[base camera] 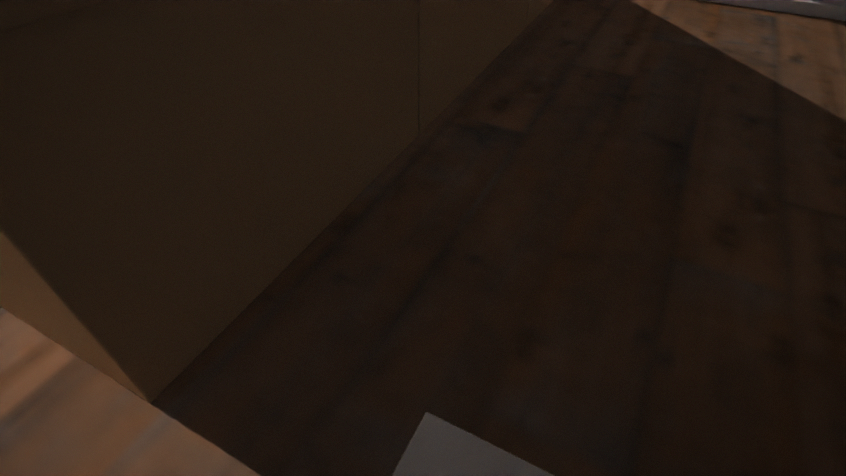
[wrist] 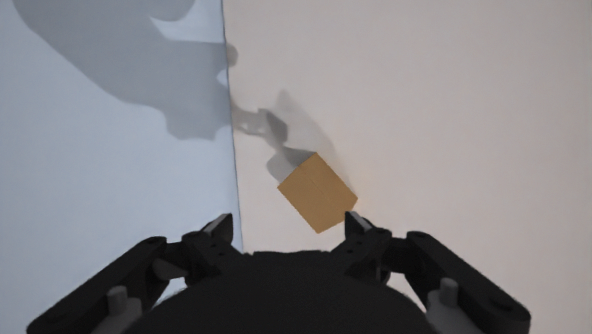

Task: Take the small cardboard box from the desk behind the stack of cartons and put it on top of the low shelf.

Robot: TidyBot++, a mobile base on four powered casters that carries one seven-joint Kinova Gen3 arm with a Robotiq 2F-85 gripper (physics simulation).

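Places are measured from the arm's base along level axes (x ahead, y left, z up), in metres.
Pixels of known places: gripper, fingertip midpoint: [wrist: 289, 224].
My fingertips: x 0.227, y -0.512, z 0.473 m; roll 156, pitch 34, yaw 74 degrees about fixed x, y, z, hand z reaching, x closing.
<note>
Ahead of a thing's pixels: the offset from my fingertips to its top centre. "pt": to the spot under its first point. Level surfaces: height alone.
The small cardboard box {dy -0.051, dx +0.049, dz -0.099 m} [wrist: 318, 194] is orange-brown with a thin seam along its top. It sits turned at an angle on the pale desk top {dz -0.149 m} [wrist: 450, 125], a little right of the middle of the wrist view. My gripper [wrist: 289, 224] is open and empty above the desk. The box lies ahead of the gap and toward the right finger, whose tip overlaps the box's lower right corner in the view. The height between them is hard to tell. A large brown cardboard face {pt dy +0.688, dx +0.169, dz -0.720 m} [base camera: 236, 148], in shadow, fills the left of the base view. The low shelf does not show.
A straight edge separates the desk top from a pale blue surface [wrist: 75, 200] at left, with the arm's shadow across both. In the base view, wooden floor {dz -0.869 m} [base camera: 591, 266] runs beside the brown face. A grey corner {pt dy +0.500, dx +0.011, dz -0.844 m} [base camera: 461, 449] shows at the bottom.
</note>
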